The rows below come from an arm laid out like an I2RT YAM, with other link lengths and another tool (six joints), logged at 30 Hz.
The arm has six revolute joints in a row. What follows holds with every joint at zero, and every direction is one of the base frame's.
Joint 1 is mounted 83 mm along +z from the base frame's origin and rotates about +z.
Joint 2 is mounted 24.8 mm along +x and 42 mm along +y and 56.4 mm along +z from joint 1 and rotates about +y.
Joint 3 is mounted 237.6 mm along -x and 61.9 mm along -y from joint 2 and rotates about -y.
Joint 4 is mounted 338.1 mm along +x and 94.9 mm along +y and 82.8 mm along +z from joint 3 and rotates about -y.
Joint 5 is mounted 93.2 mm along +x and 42.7 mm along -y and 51 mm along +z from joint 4 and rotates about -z.
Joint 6 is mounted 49.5 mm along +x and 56.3 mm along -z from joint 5 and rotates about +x.
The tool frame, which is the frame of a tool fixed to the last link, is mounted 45 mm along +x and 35 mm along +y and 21 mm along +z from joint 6; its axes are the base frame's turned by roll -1.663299, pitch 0.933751 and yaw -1.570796 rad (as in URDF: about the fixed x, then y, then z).
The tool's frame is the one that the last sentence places.
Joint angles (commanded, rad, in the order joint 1, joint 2, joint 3, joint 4, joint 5, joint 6), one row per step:
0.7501, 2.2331, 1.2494, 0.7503, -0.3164, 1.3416
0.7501, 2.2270, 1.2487, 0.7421, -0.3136, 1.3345
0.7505, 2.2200, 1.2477, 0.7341, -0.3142, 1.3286
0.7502, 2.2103, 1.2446, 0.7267, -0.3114, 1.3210
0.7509, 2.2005, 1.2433, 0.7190, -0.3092, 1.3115
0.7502, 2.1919, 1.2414, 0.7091, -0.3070, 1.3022
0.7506, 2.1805, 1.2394, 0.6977, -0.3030, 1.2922
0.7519, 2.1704, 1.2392, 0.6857, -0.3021, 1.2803
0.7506, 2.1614, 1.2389, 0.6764, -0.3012, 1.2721
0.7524, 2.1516, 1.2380, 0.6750, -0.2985, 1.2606
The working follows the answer.
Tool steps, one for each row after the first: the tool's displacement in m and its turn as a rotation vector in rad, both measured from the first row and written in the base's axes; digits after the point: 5 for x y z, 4 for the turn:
0.00006, 0.00005, 0.00184, -0.0057, -0.0045, -0.0012
-0.00032, 0.00042, 0.00411, -0.0097, -0.0080, 0.0011
-0.00044, 0.00008, 0.00715, -0.0143, -0.0143, -0.0002
-0.00083, 0.00050, 0.01103, -0.0186, -0.0234, 0.0005
-0.00077, 0.00017, 0.01350, -0.0255, -0.0293, -0.0002
-0.00105, 0.00025, 0.01729, -0.0323, -0.0370, -0.0014
-0.00180, 0.00114, 0.02105, -0.0395, -0.0458, 0.0018
-0.00130, 0.00082, 0.02458, -0.0439, -0.0525, 0.0015
-0.00223, 0.00173, 0.02982, -0.0447, -0.0682, 0.0030

Tool pose at each row, in the base's axes (x y z in m, rotation vector in rad; rounded; the steps above come from the unrounded poses):
0.41724, 0.45688, 0.08057, -0.3401, 1.9209, 1.3719
0.41730, 0.45693, 0.08240, -0.3445, 1.9214, 1.3641
0.41692, 0.45730, 0.08467, -0.3509, 1.9217, 1.3604
0.41680, 0.45696, 0.08772, -0.3557, 1.9198, 1.3527
0.41641, 0.45738, 0.09159, -0.3641, 1.9156, 1.3455
0.41648, 0.45705, 0.09406, -0.3704, 1.9158, 1.3362
0.41620, 0.45713, 0.09786, -0.3772, 1.9143, 1.3260
0.41544, 0.45802, 0.10162, -0.3892, 1.9125, 1.3177
0.41594, 0.45770, 0.10514, -0.3951, 1.9102, 1.3107
0.41502, 0.45861, 0.11039, -0.4065, 1.8979, 1.3044

